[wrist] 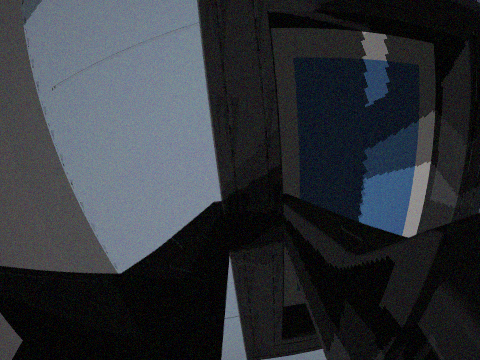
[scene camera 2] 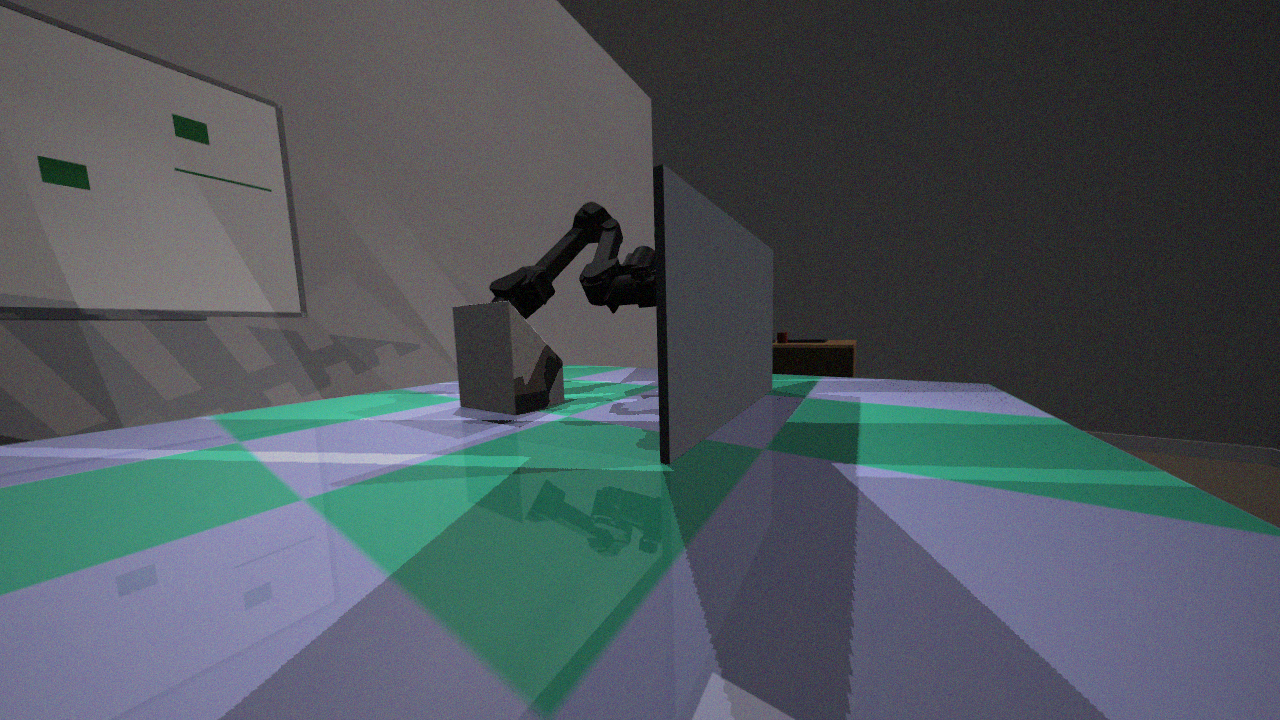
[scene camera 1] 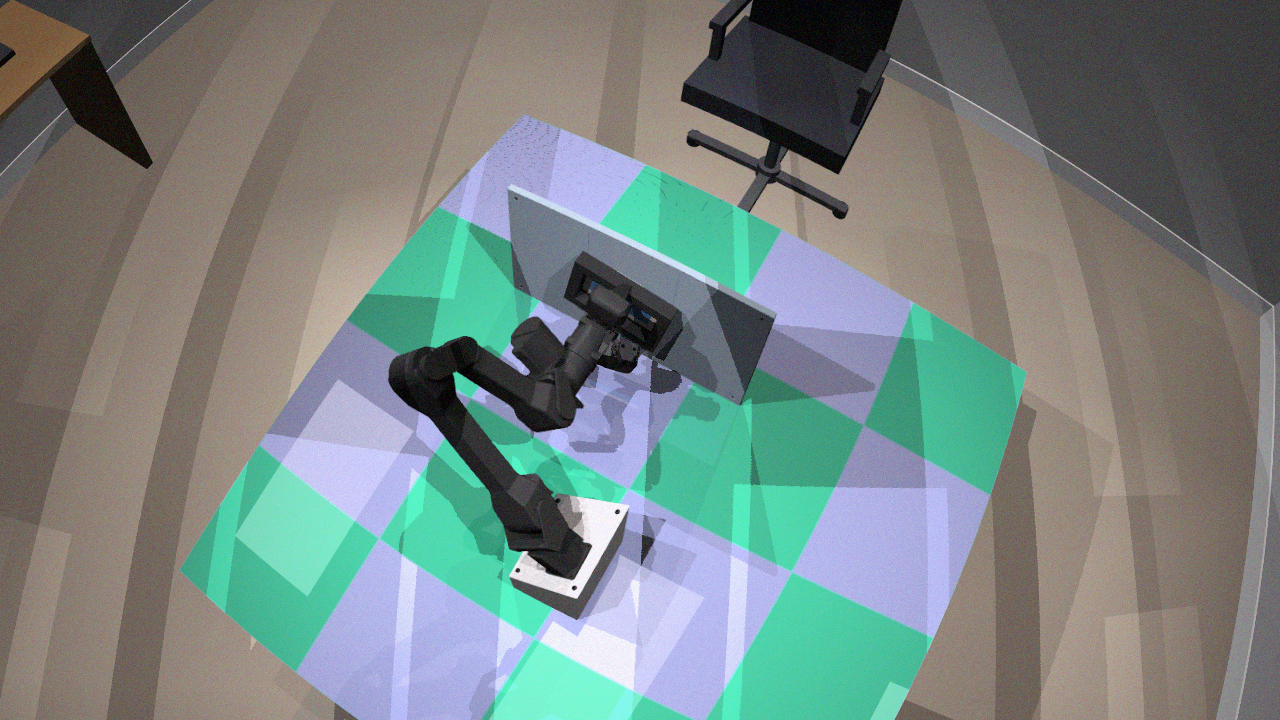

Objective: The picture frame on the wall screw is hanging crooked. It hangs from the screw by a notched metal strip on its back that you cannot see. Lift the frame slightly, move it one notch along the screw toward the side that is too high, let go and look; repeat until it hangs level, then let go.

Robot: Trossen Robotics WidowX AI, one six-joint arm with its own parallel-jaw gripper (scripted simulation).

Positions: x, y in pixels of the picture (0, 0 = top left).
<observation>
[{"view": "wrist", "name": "my gripper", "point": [251, 209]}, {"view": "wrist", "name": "picture frame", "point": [364, 115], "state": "held by my gripper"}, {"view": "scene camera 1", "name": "my gripper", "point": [626, 287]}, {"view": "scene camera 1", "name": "picture frame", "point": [650, 315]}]
</observation>
